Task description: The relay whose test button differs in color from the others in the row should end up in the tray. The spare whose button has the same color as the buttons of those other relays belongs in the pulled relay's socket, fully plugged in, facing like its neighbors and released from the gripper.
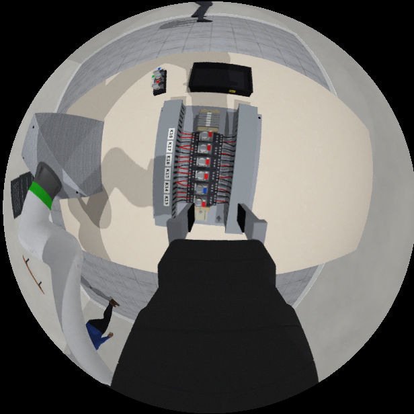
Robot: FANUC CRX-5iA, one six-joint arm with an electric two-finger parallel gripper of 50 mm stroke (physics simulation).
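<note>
A row of several relays stands in sockets between two grey wire ducts. The relay with the blue button (201, 190) is second from the near end, by the labels K14 and K13. The other relays, such as this one with a red button (203, 162), show red buttons. A small black holder (159, 92) at the back left carries the spares: one with a blue button, one with a green button, and one with a red button (157, 84). The black tray (220, 79) stands behind the ducts. My gripper (215, 211) is open and empty, above the near end of the row.
The left duct (162, 190) carries the labels K13 to K18. The right duct (242, 150) runs along the other side. Red and black wires join the sockets. Terminal blocks (208, 120) sit at the row's far end. A grey box-like shape (75, 150) and the white arm (37, 230) show at left.
</note>
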